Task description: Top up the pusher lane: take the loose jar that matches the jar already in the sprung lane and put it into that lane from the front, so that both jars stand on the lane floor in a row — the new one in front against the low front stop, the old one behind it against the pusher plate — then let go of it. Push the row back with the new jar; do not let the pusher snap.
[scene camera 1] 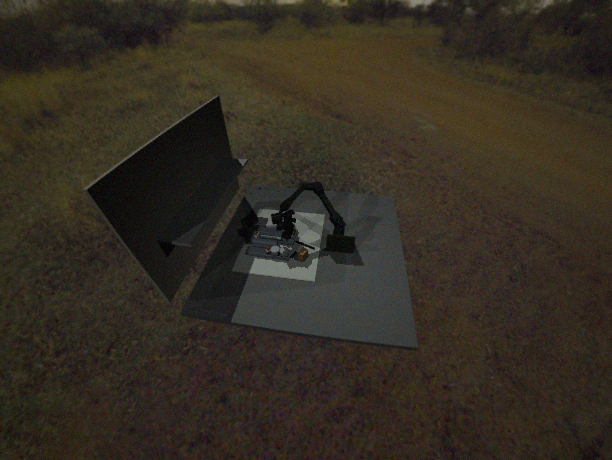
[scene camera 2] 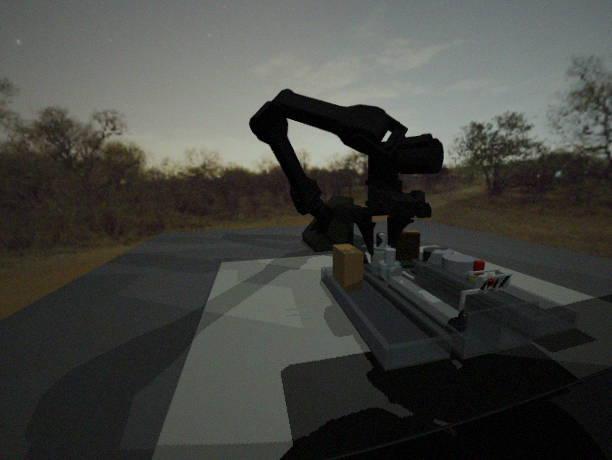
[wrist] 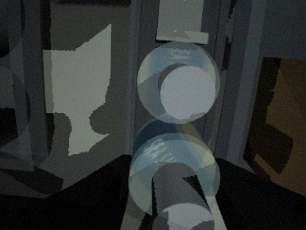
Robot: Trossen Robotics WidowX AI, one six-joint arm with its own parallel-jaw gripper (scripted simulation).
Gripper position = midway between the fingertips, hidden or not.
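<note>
Gripper (scene camera 2: 380, 253), (wrist: 171, 165) visible. Pusher plate (scene camera 2: 455, 318) visible.
</note>
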